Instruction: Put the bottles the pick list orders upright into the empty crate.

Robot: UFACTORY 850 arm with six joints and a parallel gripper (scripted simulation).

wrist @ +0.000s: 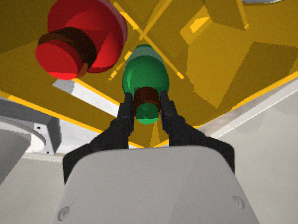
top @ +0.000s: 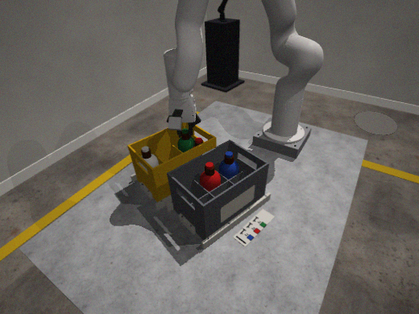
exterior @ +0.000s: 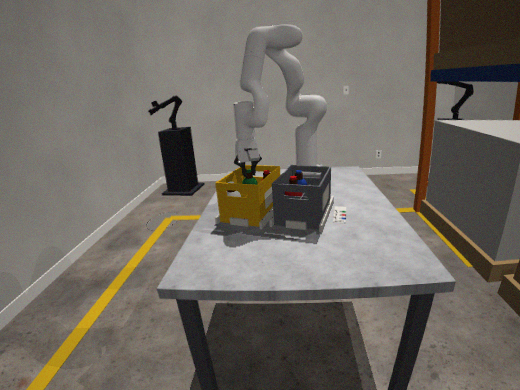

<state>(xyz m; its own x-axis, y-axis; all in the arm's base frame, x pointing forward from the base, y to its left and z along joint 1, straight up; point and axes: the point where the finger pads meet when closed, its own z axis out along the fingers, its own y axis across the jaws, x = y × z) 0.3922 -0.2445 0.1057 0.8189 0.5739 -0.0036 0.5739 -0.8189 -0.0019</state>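
Right now the green-label bottle is 70 mm below my hand. Round my hand: white-label bottle (170 mm ahead, 70 mm below, 30 mm to the right); blue-label bottle (230 mm to the left, 70 mm below, 10 mm ahead); yellow crate (90 mm ahead, 70 mm below, 30 mm to the left).
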